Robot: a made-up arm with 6 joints.
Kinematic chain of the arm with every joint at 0, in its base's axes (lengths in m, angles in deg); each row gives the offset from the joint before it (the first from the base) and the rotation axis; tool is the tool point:
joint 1: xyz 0 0 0.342 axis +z
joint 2: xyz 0 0 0 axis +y
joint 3: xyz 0 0 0.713 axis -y
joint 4: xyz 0 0 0 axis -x
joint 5: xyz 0.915 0 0 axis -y
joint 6: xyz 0 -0.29 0 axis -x
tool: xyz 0 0 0
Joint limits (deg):
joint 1: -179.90..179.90
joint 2: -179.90..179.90
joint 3: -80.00..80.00
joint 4: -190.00..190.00
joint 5: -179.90..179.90
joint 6: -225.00..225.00
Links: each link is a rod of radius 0.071 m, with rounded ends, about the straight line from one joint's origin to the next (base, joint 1, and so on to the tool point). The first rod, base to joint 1, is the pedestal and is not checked.
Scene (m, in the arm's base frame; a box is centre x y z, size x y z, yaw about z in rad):
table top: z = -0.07
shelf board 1: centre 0.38 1 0.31 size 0.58 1.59 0.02 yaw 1.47
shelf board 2: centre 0.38 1 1.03 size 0.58 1.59 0.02 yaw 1.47
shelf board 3: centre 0.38 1 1.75 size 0.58 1.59 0.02 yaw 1.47
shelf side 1: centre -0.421 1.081 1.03 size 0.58 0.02 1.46 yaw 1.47
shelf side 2: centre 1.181 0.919 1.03 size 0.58 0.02 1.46 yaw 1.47
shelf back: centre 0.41 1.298 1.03 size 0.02 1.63 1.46 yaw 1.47
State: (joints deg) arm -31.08 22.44 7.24 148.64 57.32 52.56
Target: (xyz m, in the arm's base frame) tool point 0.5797 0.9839 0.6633
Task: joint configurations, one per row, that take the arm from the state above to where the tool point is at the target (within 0.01 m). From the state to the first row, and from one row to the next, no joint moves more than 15 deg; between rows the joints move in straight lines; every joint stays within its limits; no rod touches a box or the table.
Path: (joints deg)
1: -18.28 22.20 4.83 150.50 57.32 52.56
2: -5.49 21.96 2.42 152.37 57.32 52.56
3: 7.31 21.72 0.01 154.23 57.32 52.56
4: 20.11 21.48 -2.40 156.09 57.32 52.56
5: 32.91 21.24 -4.81 157.96 57.32 52.56
6: 45.70 20.99 -7.21 159.82 57.32 52.56

